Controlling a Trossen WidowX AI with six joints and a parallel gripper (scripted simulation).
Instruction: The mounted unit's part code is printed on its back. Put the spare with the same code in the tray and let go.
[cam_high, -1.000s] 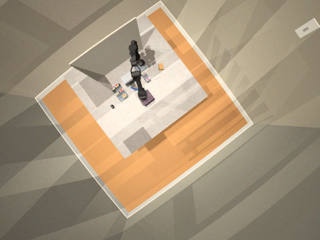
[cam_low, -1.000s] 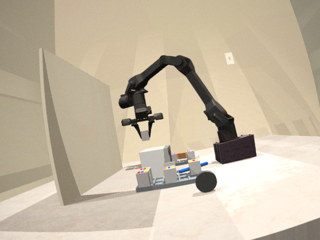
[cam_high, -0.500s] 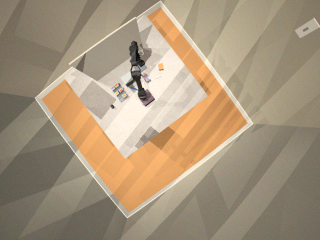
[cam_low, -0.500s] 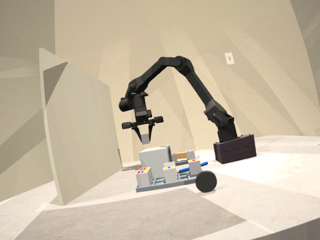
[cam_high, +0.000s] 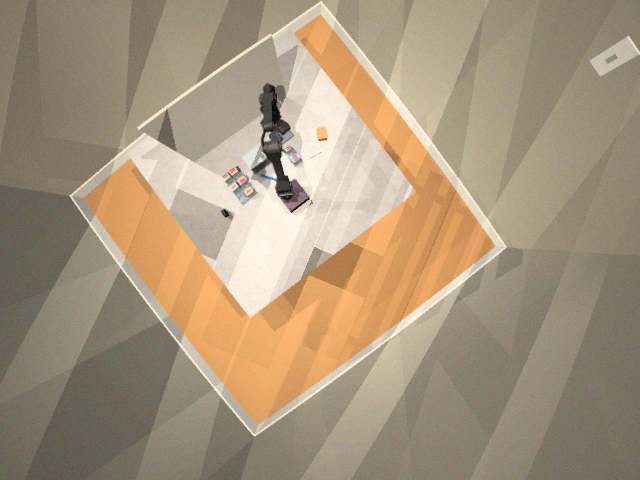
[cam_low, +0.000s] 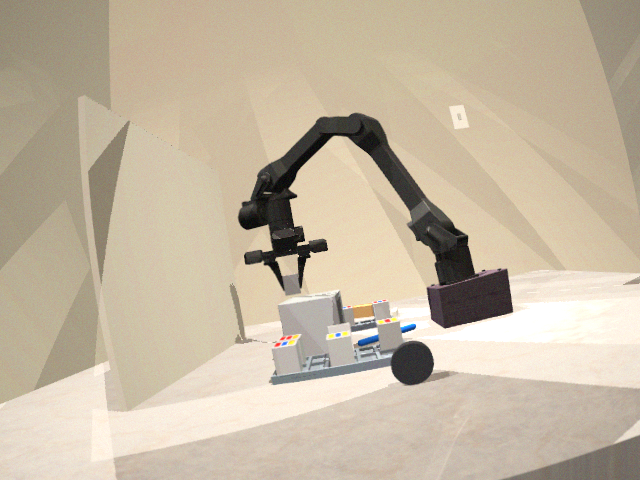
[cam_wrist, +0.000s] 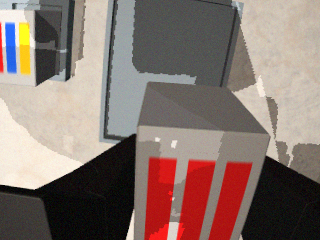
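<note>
My gripper tip is now 110 mm above the tray, 10 mm to the right of it and 10 mm past it. Also, from my gripper tip: tall pale panel: 210 mm ahead, 160 mm to the left, 110 mm above; then grey rack: 400 mm to the left, 100 mm below, 40 mm behind; then mounted unit: 210 mm to the left, 60 mm below, 20 mm behind.
</note>
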